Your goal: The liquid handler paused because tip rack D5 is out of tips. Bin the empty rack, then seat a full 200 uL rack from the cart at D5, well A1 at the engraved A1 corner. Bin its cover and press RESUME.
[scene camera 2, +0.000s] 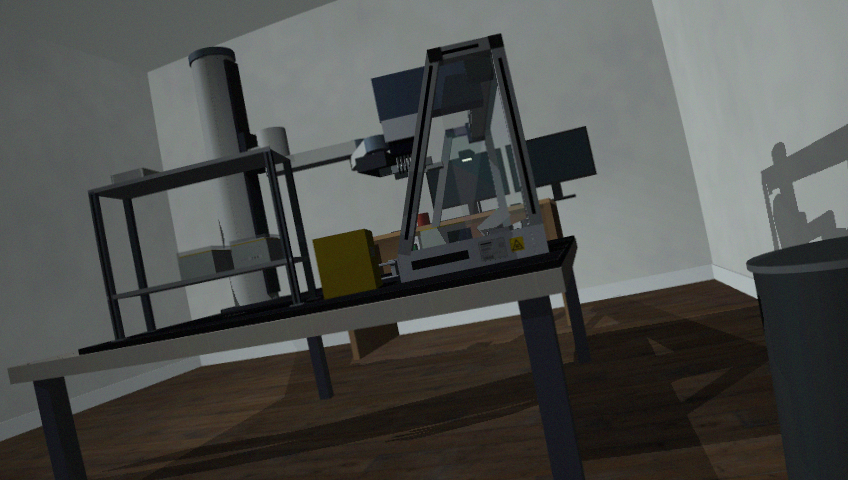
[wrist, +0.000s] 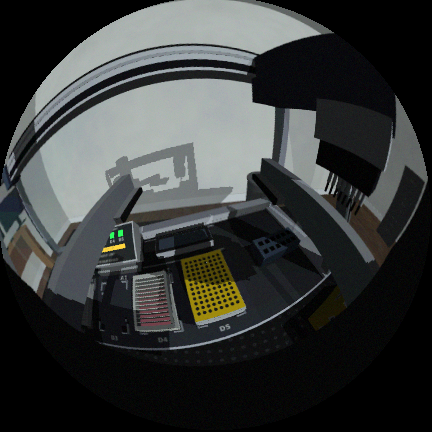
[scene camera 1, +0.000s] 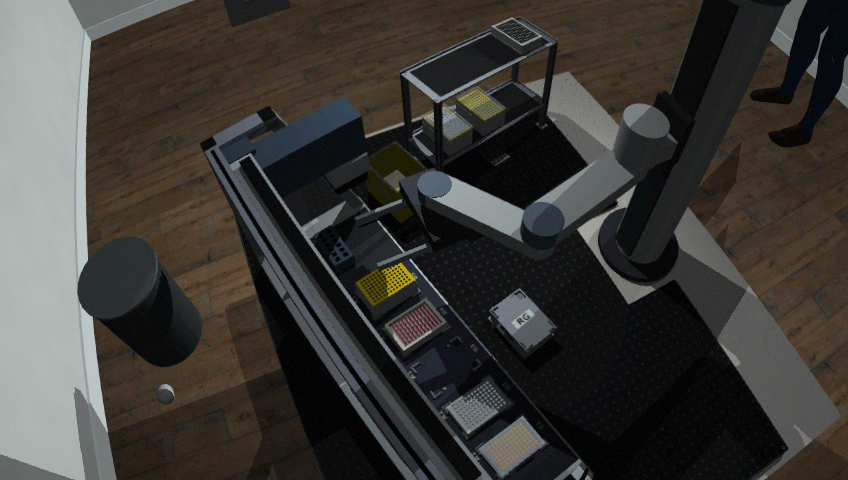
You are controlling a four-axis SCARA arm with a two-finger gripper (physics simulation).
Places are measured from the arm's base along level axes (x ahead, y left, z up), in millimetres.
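Where they show: gripper, between the fingertips: [scene camera 2: 437,162] [wrist: 194,171] [scene camera 1: 366,243]; arm's base, origin of its link: [scene camera 1: 637,245].
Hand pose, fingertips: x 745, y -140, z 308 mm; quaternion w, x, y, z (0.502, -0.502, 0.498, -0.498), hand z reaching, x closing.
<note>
Each offset is from my fingertips to the top centre of the thing. "spot": to the spot under its first point.
My gripper [scene camera 1: 367,242] [wrist: 194,171] is open and empty. Its two fingers reach over the deck, above and a little behind the yellow tip rack @(dz -176, dx -24, dy +3 mm) [scene camera 1: 385,284] [wrist: 212,285] at D5, whose holes look dark and empty. On the cart's [scene camera 1: 438,139] [scene camera 2: 105,261] lower shelf stand a rack with a pale top [scene camera 1: 447,127] [scene camera 2: 255,251] and a yellow-topped rack [scene camera 1: 480,104] [scene camera 2: 205,263]. A yellow waste box @(dz -160, dx -185, dy -311 mm) [scene camera 1: 395,160] [scene camera 2: 345,264] [wrist: 327,312] stands between cart and deck, partly hidden by the arm in scene camera 1. The status panel @(spot: dz -173, dx +69, dy +216 mm) [wrist: 120,245] shows green lights and an amber bar; a RESUME label is not legible.
A pink-striped plate @(dz -205, dx -48, dy +125 mm) [scene camera 1: 416,325] [wrist: 152,302] sits at D4, beside D5. A blue tube rack @(spot: dz -202, dx +55, dy -164 mm) [scene camera 1: 334,246] [wrist: 270,247] is on D5's other side. The pipetting head @(dz +91, dx -19, dy -199 mm) [wrist: 352,120] hangs near the right finger. The RG box @(dz -239, dx -299, dy +212 mm) [scene camera 1: 523,320] stands before the deck. A grey box @(dz +87, dx -627, dy -440 mm) [scene camera 1: 517,34] tops the cart.
</note>
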